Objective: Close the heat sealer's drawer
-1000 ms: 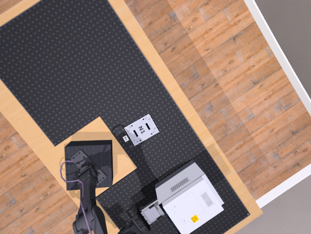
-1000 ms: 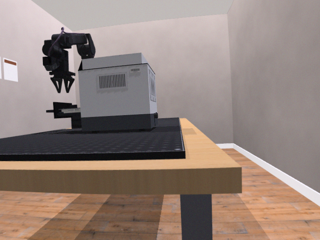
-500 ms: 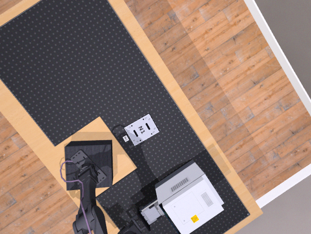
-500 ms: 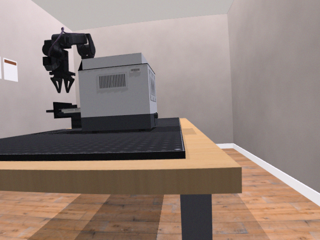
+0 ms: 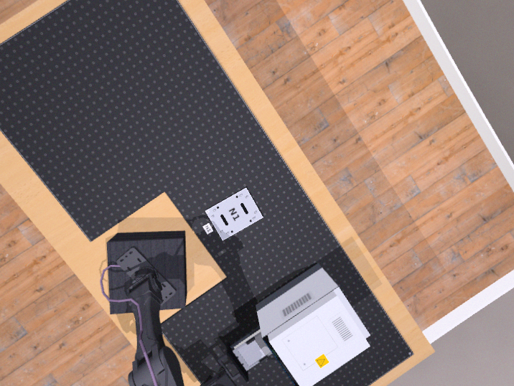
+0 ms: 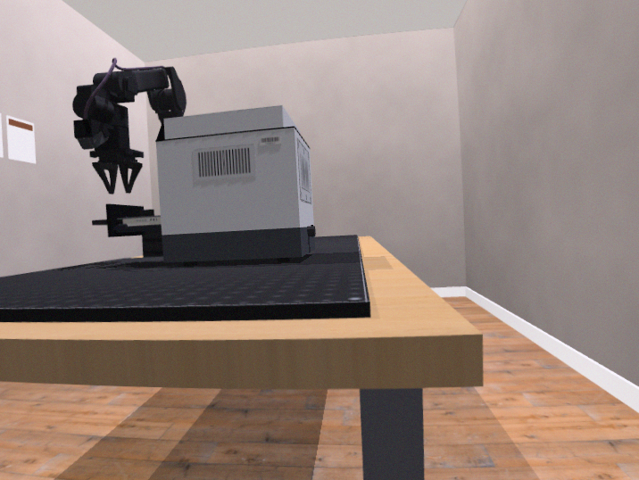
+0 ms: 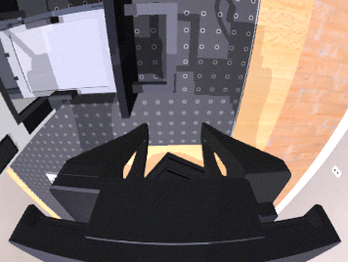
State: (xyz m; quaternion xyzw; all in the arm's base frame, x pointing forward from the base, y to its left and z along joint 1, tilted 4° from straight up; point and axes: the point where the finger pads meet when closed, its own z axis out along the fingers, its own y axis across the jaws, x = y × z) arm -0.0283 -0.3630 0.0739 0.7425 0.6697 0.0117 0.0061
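My hand is 110 mm short of the sealer drawer, 60 mm to the left of it and 90 mm above it. Round my hand: tag 250 mm ahead, 340 mm to the left, 180 mm below.
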